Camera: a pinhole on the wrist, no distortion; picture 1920 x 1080 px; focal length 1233.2 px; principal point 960.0 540.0 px. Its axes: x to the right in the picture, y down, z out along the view. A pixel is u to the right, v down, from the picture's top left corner.
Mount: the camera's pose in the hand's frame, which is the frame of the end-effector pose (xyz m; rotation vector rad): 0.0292 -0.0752 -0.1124 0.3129 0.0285 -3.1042
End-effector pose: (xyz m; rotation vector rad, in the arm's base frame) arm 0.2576 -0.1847 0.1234 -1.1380 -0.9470 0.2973
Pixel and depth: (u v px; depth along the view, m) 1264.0 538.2 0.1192
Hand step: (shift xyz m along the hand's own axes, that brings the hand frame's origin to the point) -0.0234 -0.0780 -0.0015
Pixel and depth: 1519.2 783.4 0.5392
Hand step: -0.3153 -0.1973 0.3653
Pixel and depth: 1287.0 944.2 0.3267
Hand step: -0.1183 -0.1906 0.1887
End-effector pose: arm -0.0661 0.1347 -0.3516 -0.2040 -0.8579 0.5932
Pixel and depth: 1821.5 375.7 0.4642
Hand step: -0.3825 -0.0292 0.2786
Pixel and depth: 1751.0 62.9 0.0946
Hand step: -0.0500 -0.0417 -0.0313
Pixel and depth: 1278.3 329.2 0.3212
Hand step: -0.1173 -0.0285 0.1866
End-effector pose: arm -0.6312 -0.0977 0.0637 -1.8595 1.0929 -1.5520
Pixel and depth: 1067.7 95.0 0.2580
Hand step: -0.0465 0.0122 0.1374
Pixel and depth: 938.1 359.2 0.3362
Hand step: -0.0331 -0.0326 0.2190
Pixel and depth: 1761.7 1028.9 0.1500
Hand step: -0.0948 -0.1396 0.0141
